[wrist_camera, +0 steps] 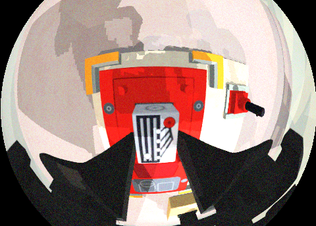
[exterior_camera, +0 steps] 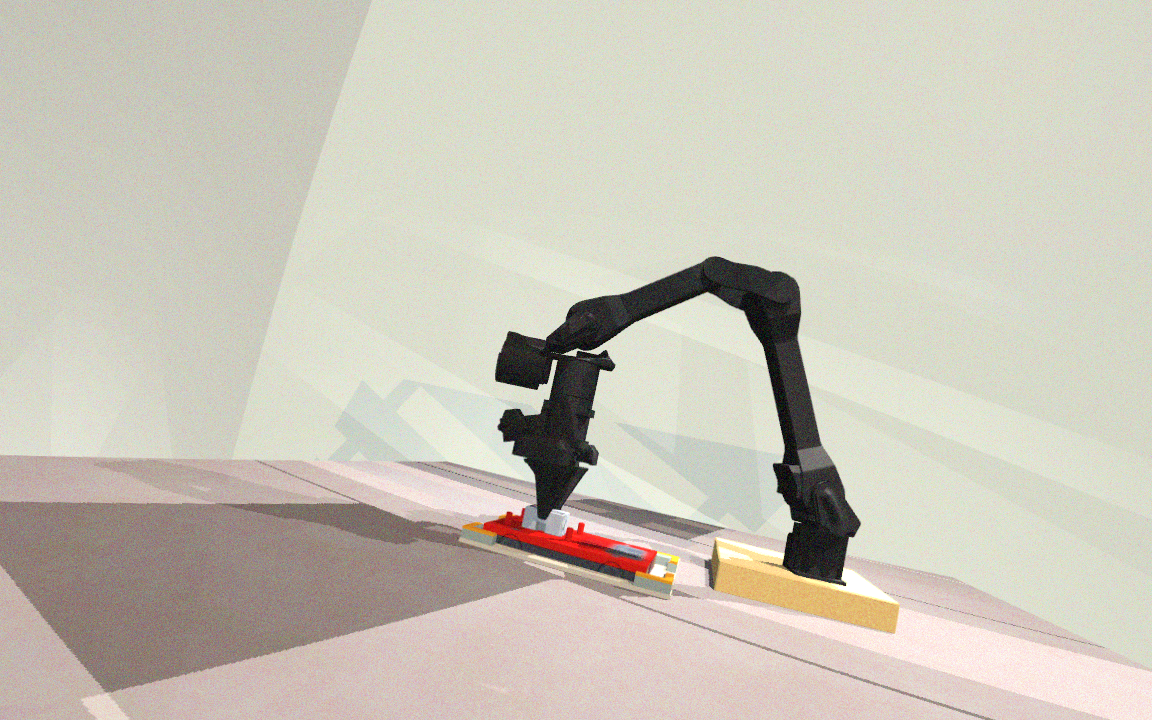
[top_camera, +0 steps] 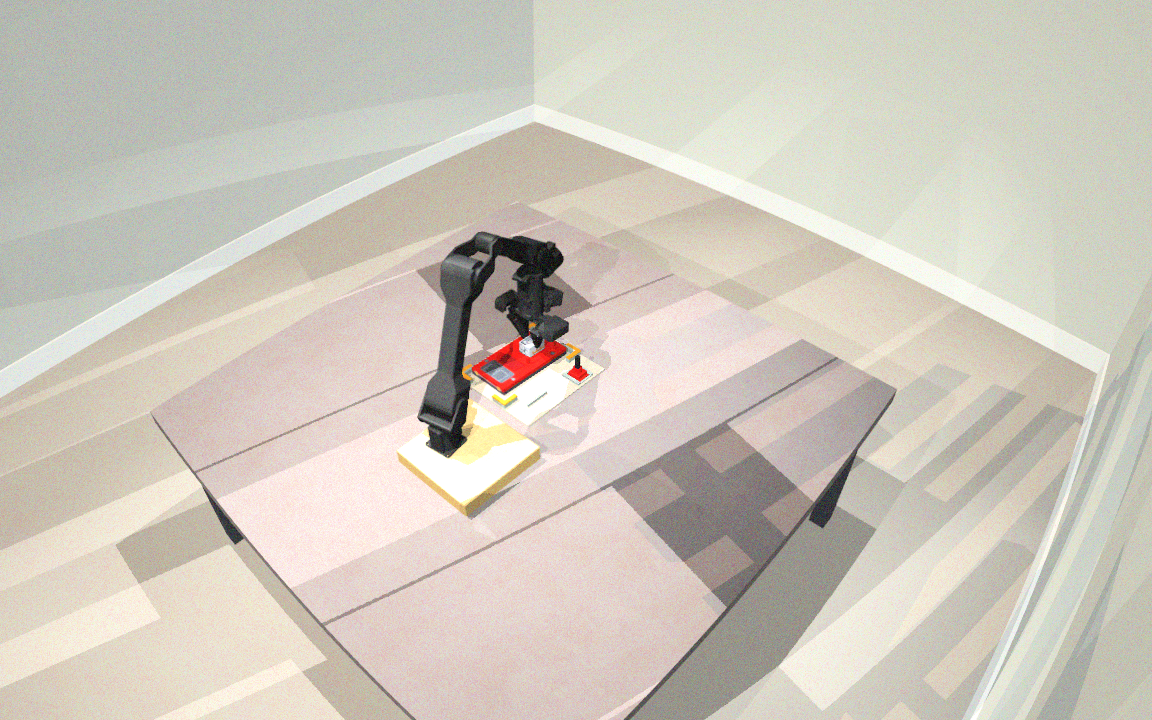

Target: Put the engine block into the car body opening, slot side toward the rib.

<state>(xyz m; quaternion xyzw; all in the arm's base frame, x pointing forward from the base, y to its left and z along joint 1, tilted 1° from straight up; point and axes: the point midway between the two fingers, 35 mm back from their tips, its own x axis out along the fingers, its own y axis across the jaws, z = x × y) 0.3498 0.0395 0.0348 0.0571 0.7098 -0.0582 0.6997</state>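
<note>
Right now my gripper tip is 10 mm above the grey engine block. The rest, counted from my gripper tip: black post 130 mm to the right, 10 mm below.
</note>
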